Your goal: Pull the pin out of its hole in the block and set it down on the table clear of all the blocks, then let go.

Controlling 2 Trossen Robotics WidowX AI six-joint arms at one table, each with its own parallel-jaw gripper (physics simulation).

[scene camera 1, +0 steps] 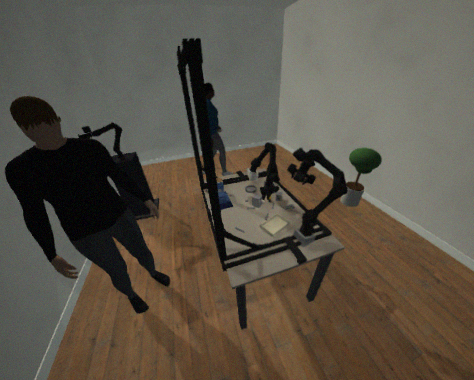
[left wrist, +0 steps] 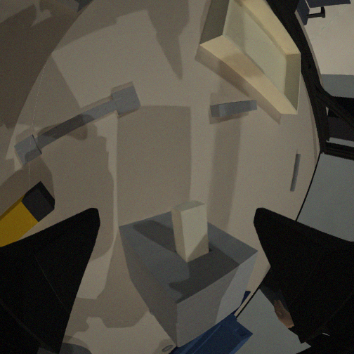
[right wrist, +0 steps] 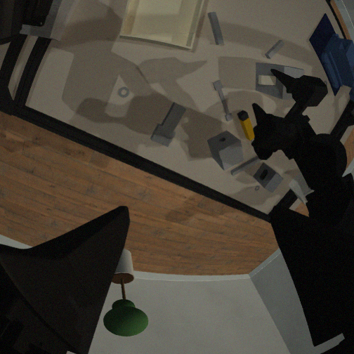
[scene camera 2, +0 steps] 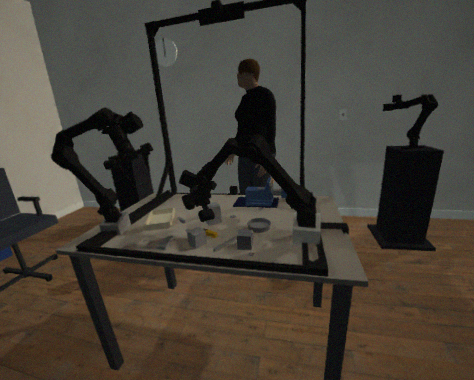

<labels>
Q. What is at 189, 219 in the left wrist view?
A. A cream pin.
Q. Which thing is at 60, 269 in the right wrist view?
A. My right gripper.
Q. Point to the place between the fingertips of my left gripper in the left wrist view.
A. At 178, 217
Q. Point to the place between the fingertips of my left gripper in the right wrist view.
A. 262, 87
</labels>
